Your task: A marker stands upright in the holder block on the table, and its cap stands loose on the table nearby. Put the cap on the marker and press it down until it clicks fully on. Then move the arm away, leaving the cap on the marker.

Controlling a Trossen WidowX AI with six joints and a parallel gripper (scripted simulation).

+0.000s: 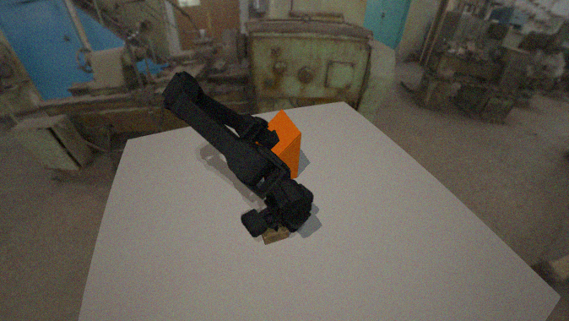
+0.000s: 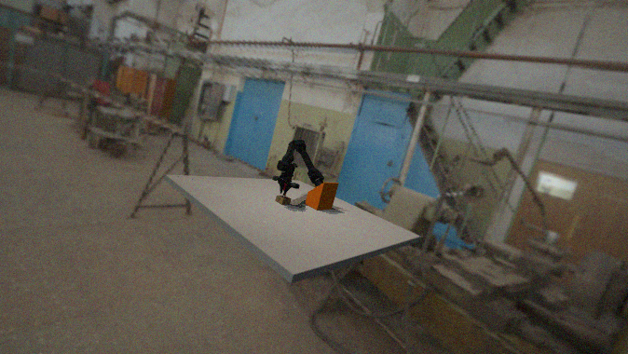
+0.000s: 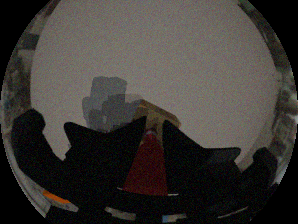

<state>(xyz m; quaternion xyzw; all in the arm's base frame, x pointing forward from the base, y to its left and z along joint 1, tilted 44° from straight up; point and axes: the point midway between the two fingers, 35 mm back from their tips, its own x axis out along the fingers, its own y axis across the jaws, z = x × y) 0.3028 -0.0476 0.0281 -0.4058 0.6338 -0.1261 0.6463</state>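
Now: the red cap 5 cm above my gripper tip, 2 cm behind it and 1 cm to the right of it. Round my gripper tip: brown holder block: 5 cm below, 3 cm behind, 1 cm to the right.
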